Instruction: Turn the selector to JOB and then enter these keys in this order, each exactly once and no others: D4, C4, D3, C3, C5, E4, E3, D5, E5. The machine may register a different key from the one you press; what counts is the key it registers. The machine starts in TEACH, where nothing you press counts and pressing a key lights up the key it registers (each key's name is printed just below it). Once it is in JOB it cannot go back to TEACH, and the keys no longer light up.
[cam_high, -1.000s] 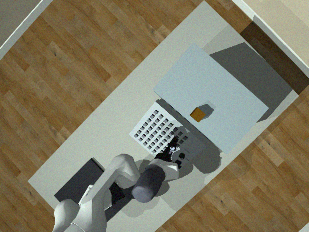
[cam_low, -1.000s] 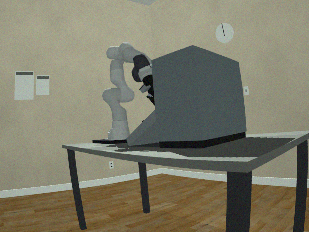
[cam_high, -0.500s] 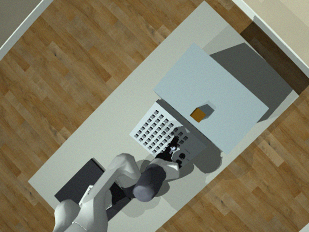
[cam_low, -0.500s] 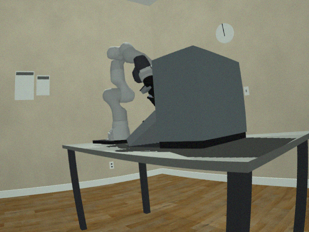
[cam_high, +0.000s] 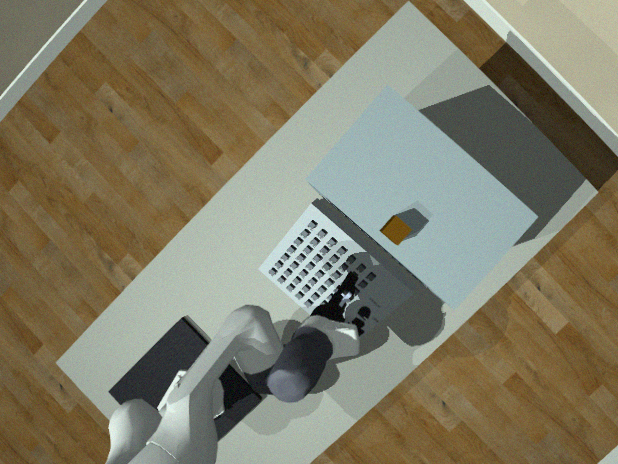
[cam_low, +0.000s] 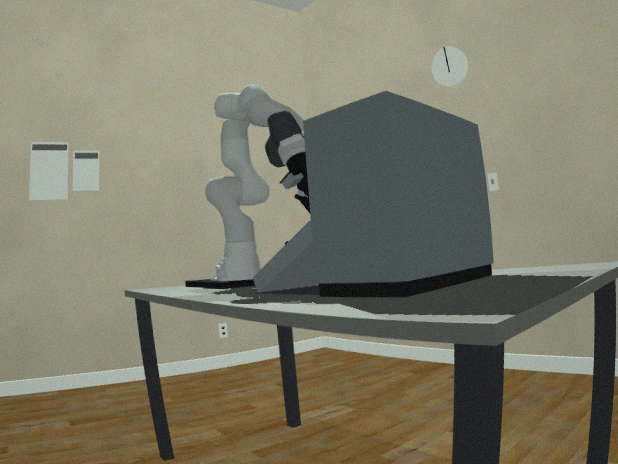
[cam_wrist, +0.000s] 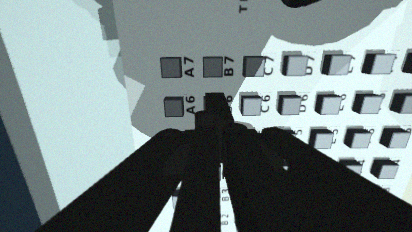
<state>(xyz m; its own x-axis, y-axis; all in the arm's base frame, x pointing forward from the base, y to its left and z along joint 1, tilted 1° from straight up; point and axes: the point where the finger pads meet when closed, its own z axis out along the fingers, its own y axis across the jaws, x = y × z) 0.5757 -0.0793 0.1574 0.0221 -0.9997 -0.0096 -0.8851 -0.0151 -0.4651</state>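
Right now the key C5 is 50 mm below my hand, 30 mm to the left of it and 10 mm behind it. Also, from my hand: D5 key: 60 mm below, 40 mm behind, 30 mm to the left; then key D6: 60 mm below, 40 mm behind; then key D4: 70 mm to the left, 60 mm below, 40 mm behind.
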